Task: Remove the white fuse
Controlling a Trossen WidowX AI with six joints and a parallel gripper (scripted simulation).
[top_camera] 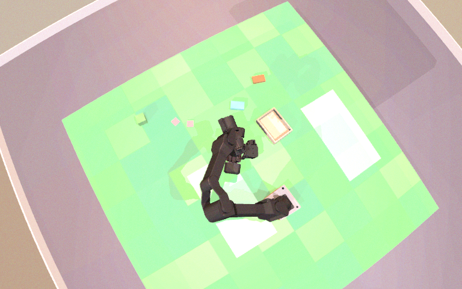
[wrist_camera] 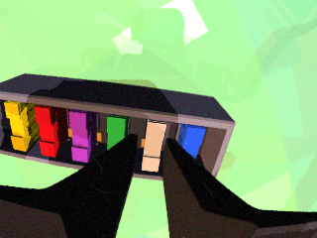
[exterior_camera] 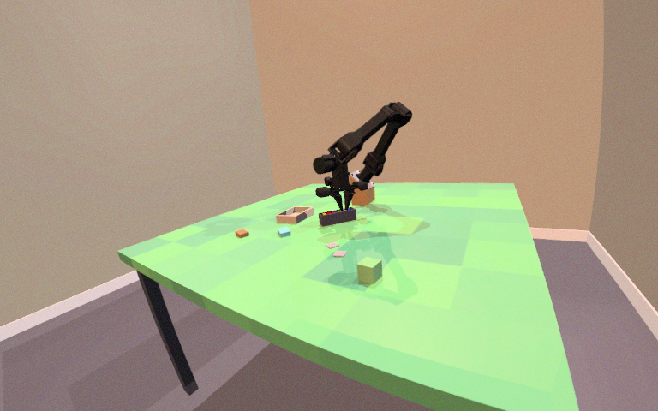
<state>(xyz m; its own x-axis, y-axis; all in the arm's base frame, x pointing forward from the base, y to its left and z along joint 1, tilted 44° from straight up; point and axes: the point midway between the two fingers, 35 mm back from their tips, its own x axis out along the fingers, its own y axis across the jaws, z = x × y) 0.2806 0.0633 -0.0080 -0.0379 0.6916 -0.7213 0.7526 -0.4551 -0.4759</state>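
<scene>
The tan tray lies 10 mm ahead of my gripper tip, 230 mm to the right of it and 30 mm below it. Round my gripper tip: light blue tile (180 mm ahead, 140 mm to the right, 30 mm below); then green cube (360 mm ahead, 250 mm to the left, 20 mm below); then orange tile (240 mm ahead, 300 mm to the right, 30 mm below).
</scene>
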